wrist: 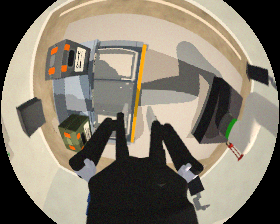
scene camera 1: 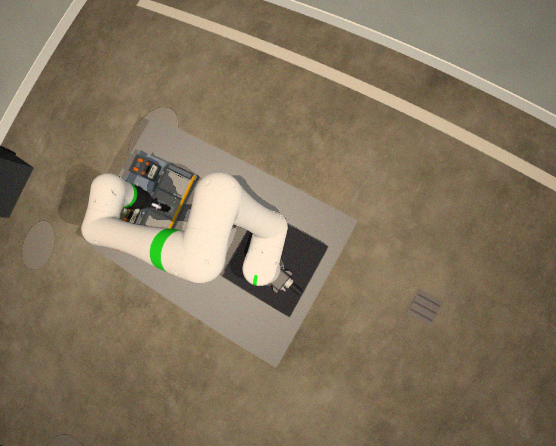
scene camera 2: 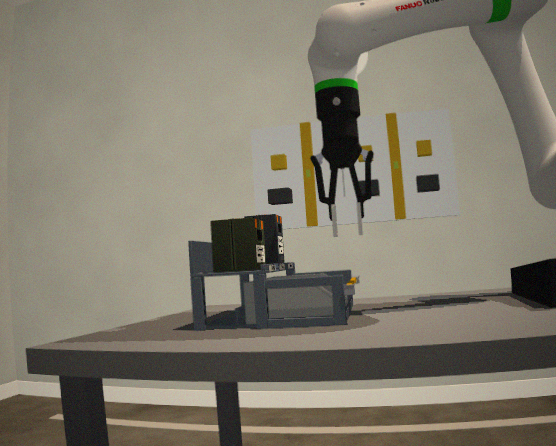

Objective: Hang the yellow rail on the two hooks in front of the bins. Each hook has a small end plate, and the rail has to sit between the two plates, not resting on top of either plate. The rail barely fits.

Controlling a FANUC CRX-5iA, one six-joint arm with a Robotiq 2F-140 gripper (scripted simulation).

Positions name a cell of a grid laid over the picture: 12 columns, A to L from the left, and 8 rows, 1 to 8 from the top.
Scene:
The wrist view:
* my gripper: F4
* grey bin frame: E4
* grey bin frame: F3
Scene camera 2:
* my gripper: H5
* grey bin frame: G6

